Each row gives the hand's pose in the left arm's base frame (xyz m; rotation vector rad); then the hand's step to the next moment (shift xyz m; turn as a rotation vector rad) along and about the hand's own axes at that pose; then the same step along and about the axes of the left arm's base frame.
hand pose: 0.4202 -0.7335 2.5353 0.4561 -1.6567 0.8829
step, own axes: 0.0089 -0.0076 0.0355 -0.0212 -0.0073 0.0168
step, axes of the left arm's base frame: -0.0204 -0.0302 0.0083 0.0000 -0.0206 -0.0190
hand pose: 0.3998 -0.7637 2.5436 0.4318 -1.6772 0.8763
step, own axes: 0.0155 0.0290 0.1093 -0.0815 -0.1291 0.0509
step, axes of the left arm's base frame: -0.0975 -0.0593 -0.0040 0.0781 -0.1351 -0.0393
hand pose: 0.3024 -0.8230 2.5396 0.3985 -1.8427 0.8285
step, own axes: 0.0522 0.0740 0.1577 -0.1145 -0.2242 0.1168
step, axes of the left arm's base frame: -0.1733 -0.0528 -0.0158 0.1052 -0.2518 -0.0503
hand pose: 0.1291 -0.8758 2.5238 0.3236 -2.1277 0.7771
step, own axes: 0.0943 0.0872 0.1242 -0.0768 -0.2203 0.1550
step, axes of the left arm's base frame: -0.1773 -0.0070 -0.0207 0.0561 -0.2714 -0.0404
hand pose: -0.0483 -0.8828 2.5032 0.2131 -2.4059 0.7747
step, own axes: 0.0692 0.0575 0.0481 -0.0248 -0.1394 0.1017
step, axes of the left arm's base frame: -0.0981 0.0213 -0.0184 0.0144 -0.1732 -0.0140
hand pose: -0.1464 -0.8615 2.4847 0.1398 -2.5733 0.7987
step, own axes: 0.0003 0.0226 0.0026 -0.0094 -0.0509 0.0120
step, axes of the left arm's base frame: -0.0063 0.0173 -0.0134 0.0151 -0.0492 0.0133
